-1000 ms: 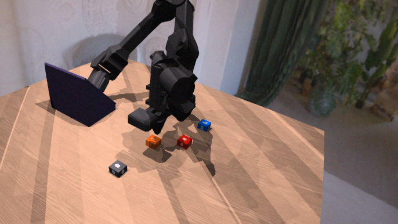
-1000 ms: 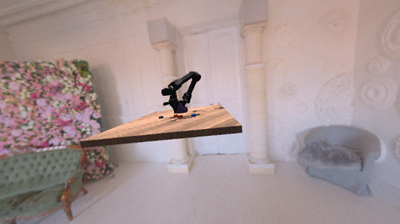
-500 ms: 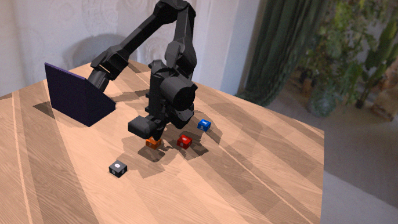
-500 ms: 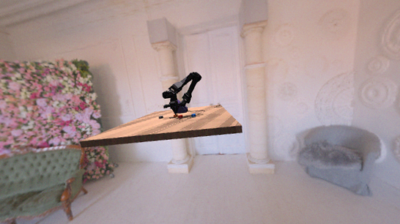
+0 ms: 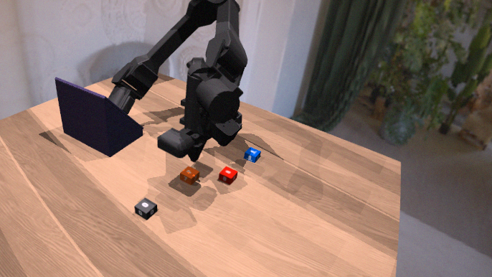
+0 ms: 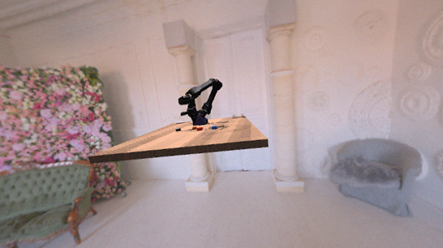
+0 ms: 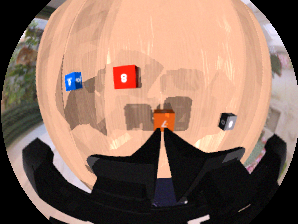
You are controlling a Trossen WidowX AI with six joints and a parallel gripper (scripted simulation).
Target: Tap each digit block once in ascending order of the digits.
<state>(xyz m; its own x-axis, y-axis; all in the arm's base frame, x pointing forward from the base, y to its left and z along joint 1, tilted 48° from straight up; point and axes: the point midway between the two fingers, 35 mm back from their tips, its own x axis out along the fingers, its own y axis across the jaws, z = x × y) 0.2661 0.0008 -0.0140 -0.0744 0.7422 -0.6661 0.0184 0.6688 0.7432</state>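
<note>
The orange block lies 1 cm behind my gripper tip, 1 cm to the right of it and 4 cm below it. Also, from my gripper tip: blue block (7 cm ahead, 16 cm to the left, 4 cm below); then red block (6 cm ahead, 5 cm to the left, 4 cm below); then black block (2 cm behind, 15 cm to the right, 4 cm below).
</note>
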